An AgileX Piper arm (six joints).
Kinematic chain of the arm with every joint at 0, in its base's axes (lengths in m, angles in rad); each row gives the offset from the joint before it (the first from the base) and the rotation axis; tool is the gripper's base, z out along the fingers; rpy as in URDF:
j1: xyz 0 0 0.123 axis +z
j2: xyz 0 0 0 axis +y
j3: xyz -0.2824 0 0.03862 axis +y
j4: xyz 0.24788 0 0.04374 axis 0.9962 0 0.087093
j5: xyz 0 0 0 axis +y
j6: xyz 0.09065 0 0.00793 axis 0.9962 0 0.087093
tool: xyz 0 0 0 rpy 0 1.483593 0
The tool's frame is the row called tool.
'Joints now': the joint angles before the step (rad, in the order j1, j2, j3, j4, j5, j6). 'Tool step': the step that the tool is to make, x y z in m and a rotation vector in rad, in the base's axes. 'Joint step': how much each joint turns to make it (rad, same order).
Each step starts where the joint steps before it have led.
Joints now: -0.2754, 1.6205, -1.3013, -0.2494, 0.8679, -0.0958
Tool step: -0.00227, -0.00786, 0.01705, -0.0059, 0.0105, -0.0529
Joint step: -0.0176, -0.0009, -0.0679, -0.0136, 0.0838, 0.0197
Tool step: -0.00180, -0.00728, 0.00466, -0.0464, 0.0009, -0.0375
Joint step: -0.0081, 0.0000, -0.0127, -0.0638, 0.0104, 0.0422
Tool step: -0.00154, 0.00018, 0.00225, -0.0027, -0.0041, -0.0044
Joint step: 0.0000, -0.0067, 0.0000, -0.0033, 0.0033, 0.0045
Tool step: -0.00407, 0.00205, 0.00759, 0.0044, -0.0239, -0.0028
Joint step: 0.0000, -0.0226, -0.0008, 0.0111, 0.0022, 0.0007
